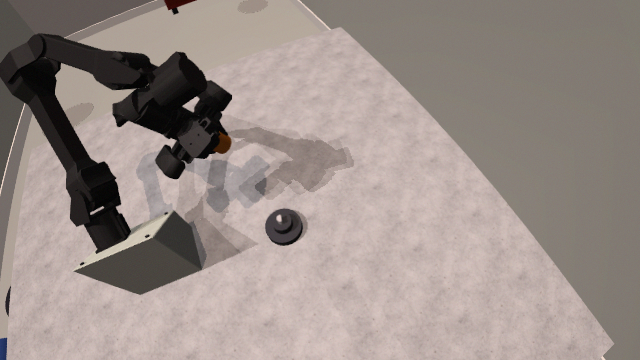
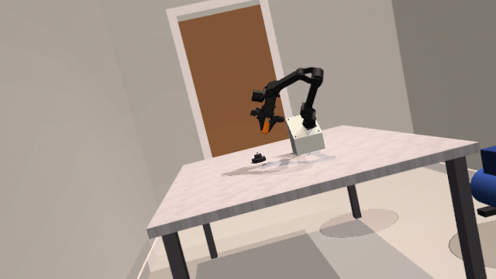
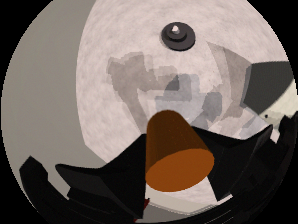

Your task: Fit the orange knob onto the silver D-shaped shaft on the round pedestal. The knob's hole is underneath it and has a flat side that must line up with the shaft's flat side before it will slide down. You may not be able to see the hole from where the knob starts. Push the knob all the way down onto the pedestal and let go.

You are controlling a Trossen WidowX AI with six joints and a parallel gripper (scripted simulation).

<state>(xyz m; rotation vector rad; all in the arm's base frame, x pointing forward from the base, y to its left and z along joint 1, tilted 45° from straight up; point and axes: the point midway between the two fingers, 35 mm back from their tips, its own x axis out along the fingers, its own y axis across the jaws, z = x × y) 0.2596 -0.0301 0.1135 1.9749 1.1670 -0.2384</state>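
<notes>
Right now my gripper tip is 3 cm below the orange knob and 1 cm past it. The rest, counted from my gripper tip: black round pedestal: 16 cm to the right, 15 cm below, 3 cm ahead.
</notes>
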